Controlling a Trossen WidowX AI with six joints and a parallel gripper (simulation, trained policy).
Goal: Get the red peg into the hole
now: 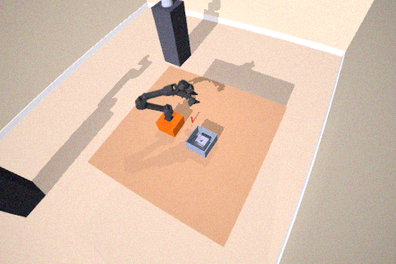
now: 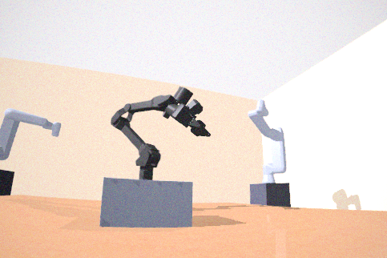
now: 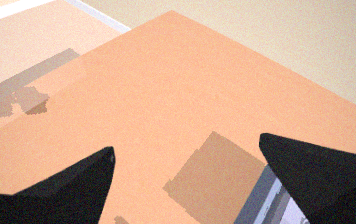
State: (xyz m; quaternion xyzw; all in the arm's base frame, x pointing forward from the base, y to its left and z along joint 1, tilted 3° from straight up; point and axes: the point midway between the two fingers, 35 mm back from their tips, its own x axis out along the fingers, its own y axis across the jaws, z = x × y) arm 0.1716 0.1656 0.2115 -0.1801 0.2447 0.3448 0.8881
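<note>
My gripper tip is now 25 cm above the red peg, 6 cm to the left of it and 5 cm past it. Also, from my gripper tip: grey box: 26 cm below, 21 cm to the right, 14 cm ahead.
</note>
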